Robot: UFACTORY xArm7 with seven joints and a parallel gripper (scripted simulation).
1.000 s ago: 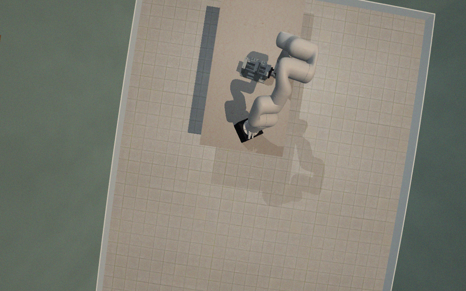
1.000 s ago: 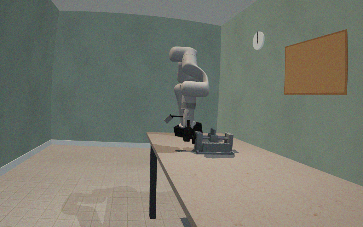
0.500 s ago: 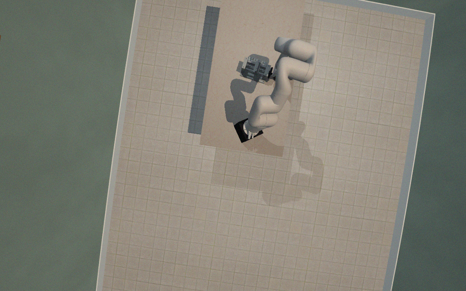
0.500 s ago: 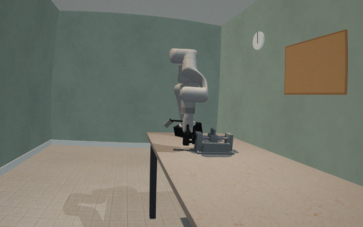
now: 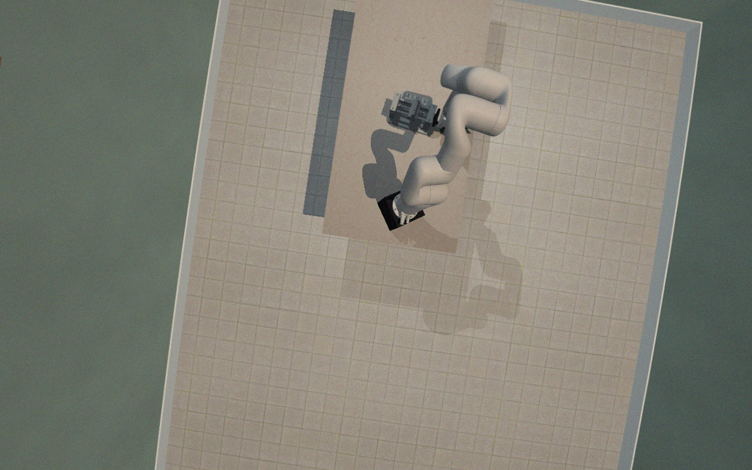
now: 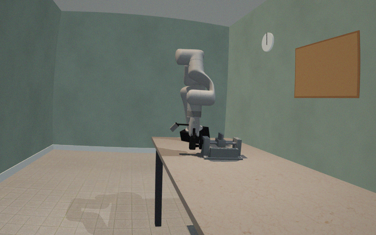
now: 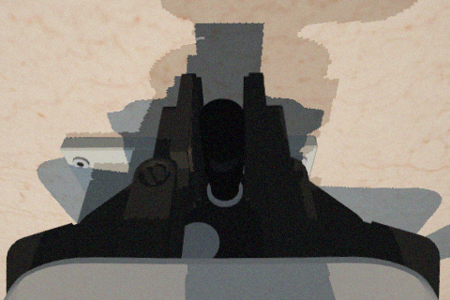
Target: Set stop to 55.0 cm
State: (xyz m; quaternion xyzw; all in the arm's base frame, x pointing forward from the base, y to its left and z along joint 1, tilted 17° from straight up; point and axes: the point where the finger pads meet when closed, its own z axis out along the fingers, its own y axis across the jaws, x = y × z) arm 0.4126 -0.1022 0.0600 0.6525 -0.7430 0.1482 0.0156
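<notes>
The black handwheel is 20 mm to the left of my hand and 10 mm ahead of it. Round my hand: crank handle 10 mm to the left; stop block 140 mm to the left, 40 mm ahead, 40 mm above.
</notes>
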